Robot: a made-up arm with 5 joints.
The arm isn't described. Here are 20 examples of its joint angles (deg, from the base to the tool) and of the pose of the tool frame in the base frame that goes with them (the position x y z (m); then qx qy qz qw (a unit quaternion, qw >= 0)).
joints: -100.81 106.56 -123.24 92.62 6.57
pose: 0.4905 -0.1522 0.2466 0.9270 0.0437 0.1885 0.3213
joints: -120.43 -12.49 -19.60 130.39 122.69
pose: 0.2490 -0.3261 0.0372 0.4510 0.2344 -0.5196 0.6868
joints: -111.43 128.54 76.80 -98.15 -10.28
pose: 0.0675 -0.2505 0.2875 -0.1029 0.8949 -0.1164 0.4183
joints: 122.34 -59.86 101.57 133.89 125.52
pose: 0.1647 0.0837 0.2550 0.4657 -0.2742 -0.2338 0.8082
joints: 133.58 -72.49 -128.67 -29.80 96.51
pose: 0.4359 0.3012 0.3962 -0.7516 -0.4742 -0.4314 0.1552
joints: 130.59 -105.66 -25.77 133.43 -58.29
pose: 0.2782 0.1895 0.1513 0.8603 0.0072 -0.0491 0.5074
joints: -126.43 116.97 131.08 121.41 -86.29
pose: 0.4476 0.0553 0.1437 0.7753 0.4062 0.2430 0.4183
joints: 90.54 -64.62 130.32 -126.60 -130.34
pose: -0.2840 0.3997 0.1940 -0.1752 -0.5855 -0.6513 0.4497
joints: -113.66 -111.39 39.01 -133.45 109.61
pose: 0.2623 -0.0382 0.1808 -0.5219 -0.0183 -0.1027 0.8466
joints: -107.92 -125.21 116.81 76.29 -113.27
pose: -0.0431 -0.3179 0.4920 -0.2562 0.3133 -0.9061 0.1230
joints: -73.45 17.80 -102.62 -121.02 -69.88
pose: -0.1350 -0.1685 0.2506 -0.6731 -0.3446 -0.5112 0.4085
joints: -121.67 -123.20 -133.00 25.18 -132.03
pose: 0.0766 -0.3660 0.5965 -0.0738 -0.4515 -0.3625 0.8120
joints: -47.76 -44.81 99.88 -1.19 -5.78
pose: -0.1131 -0.3638 -0.1474 0.1439 0.3364 -0.4247 0.8281
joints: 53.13 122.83 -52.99 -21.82 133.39
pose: -0.4547 -0.2382 0.0437 0.7585 -0.1456 -0.5890 0.2376
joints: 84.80 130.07 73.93 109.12 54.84
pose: -0.4070 0.1928 0.3438 0.1531 -0.5499 0.8140 0.1074
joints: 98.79 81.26 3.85 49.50 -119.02
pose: -0.5134 0.2579 0.1825 0.1211 -0.3006 -0.9131 0.2473
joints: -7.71 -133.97 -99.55 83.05 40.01
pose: -0.2841 0.0394 0.4938 0.0450 -0.5466 0.5036 0.6676
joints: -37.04 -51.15 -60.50 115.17 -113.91
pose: -0.1973 -0.1925 -0.0537 0.1405 0.8519 0.0116 0.5043
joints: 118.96 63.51 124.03 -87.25 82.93
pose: 0.0134 0.3777 0.4150 0.4365 -0.3244 -0.0703 0.8362
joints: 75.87 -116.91 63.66 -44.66 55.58
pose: 0.0308 0.0906 0.0155 0.4665 0.2268 -0.7577 0.3961
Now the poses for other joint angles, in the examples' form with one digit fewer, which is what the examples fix.
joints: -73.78 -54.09 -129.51 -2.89 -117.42
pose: -0.432 -0.298 0.251 -0.062 -0.629 -0.625 0.458
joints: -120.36 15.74 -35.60 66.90 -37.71
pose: 0.252 -0.015 -0.148 -0.513 0.278 0.700 0.411
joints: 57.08 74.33 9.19 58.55 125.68
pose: -0.501 -0.115 0.028 0.534 -0.825 -0.184 0.028
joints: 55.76 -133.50 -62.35 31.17 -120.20
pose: 0.003 0.149 0.599 -0.736 0.197 -0.640 0.094
